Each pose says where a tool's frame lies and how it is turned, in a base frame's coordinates. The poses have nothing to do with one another.
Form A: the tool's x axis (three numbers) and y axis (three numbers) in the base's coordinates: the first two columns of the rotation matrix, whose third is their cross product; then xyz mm.
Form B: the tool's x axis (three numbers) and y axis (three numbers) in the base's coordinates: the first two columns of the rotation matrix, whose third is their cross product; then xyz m. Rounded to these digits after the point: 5 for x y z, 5 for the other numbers.
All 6 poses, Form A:
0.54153 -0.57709 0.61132 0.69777 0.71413 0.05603 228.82 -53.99 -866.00
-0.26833 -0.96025 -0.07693 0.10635 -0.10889 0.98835 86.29 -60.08 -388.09
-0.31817 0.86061 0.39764 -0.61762 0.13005 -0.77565 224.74 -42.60 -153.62
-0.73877 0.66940 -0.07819 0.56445 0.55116 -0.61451 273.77 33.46 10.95
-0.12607 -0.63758 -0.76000 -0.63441 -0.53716 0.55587 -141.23 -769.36 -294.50
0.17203 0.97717 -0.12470 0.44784 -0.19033 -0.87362 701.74 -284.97 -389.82
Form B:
0.54153 -0.57709 0.61132 0.69777 0.71413 0.05603 0.22882 -0.05399 -0.86600
-0.26833 -0.96025 -0.07693 0.10635 -0.10889 0.98835 0.08629 -0.06008 -0.38809
-0.31817 0.86061 0.39764 -0.61762 0.13005 -0.77565 0.22474 -0.04260 -0.15362
-0.73877 0.66940 -0.07819 0.56445 0.55116 -0.61451 0.27377 0.03346 0.01095
-0.12607 -0.63758 -0.76000 -0.63441 -0.53716 0.55587 -0.14123 -0.76936 -0.29450
0.17203 0.97717 -0.12470 0.44784 -0.19033 -0.87362 0.70174 -0.28497 -0.38982

